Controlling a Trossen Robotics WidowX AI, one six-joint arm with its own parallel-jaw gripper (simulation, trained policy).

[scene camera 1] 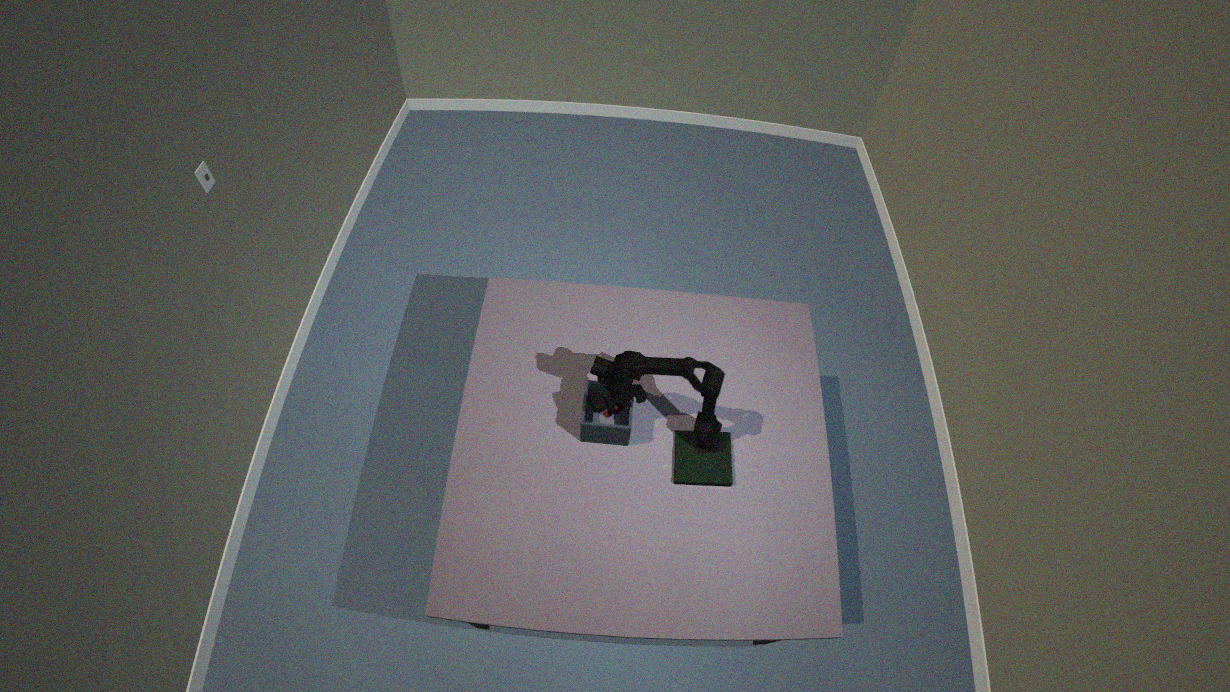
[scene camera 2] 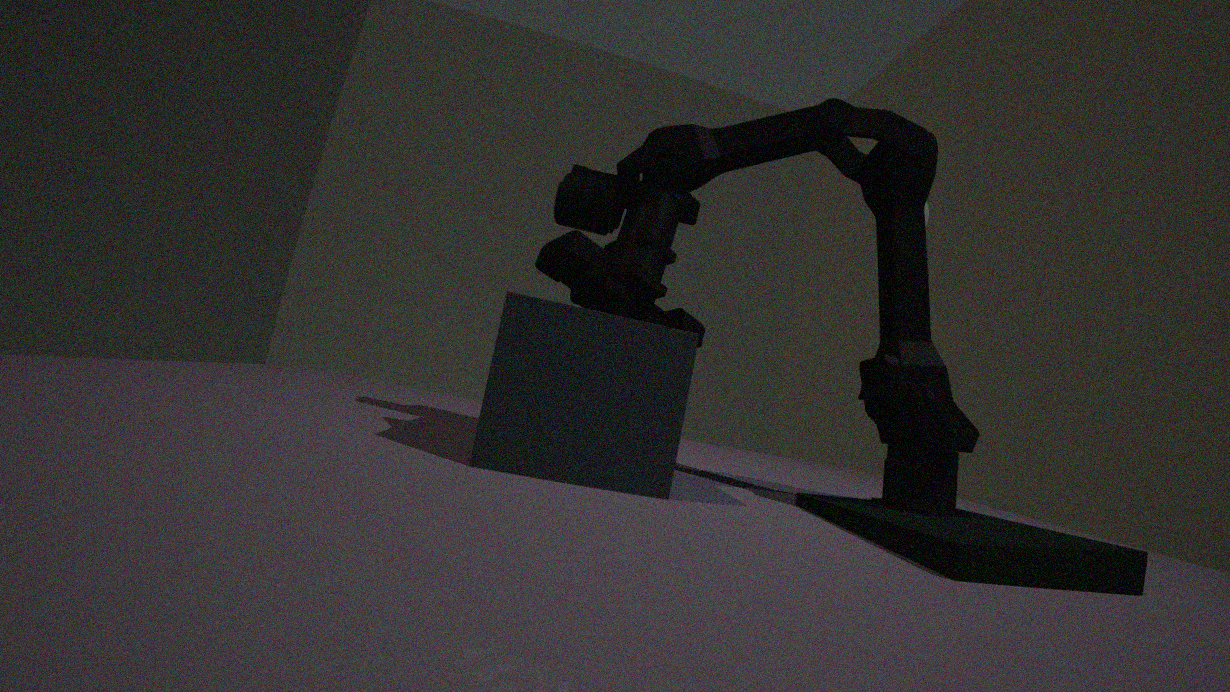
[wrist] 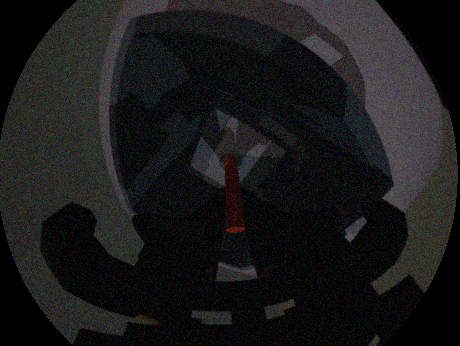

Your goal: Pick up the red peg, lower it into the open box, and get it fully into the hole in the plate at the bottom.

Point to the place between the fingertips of my gripper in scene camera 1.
611,414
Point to a grey box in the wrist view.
171,70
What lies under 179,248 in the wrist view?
My gripper.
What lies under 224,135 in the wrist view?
A plate.
